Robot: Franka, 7 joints.
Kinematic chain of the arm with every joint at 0, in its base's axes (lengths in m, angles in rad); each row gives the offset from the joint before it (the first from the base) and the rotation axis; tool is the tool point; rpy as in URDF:
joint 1: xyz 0 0 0.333 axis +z
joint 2: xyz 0 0 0 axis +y
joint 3: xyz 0 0 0.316 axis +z
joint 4: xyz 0.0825 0 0 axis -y
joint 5: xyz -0.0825 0 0.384 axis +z
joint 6: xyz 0 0 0 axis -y
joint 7: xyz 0.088 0 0 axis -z
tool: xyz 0 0 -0.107 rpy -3.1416 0 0
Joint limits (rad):
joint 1: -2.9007..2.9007
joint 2: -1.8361..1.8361
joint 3: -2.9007..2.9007
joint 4: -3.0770..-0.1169
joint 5: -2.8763..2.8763
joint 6: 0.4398..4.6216
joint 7: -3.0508..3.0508
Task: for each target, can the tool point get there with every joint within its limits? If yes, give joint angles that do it. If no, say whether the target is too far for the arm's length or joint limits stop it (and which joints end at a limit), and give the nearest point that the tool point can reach.
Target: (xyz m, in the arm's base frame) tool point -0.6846 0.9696 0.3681
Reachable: no: too far | nearest point -0.4946 0.7005 0.3584 | short by 0.330 m
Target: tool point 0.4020 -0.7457 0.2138
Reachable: yes | joints -0.8464 1.5512 -0.9594 -0.4509 0.3118 2.4544 -1.7936
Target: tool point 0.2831 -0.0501 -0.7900
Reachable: no: too far | nearest point 0.2813 -0.0498 -0.3608 | short by 0.429 m
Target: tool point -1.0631 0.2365 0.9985
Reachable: no: too far | nearest point -0.7146 0.1590 0.7803 | short by 0.418 m
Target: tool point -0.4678 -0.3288 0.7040
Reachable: yes | joints -1.0334 -0.5076 -1.1580 -1.7731 -1.9318 2.2267 2.1890
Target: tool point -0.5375 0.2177 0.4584
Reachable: yes | joints 1.0965 -0.6275 1.5272 -2.0842 -1.6755 2.4062 -0.7982
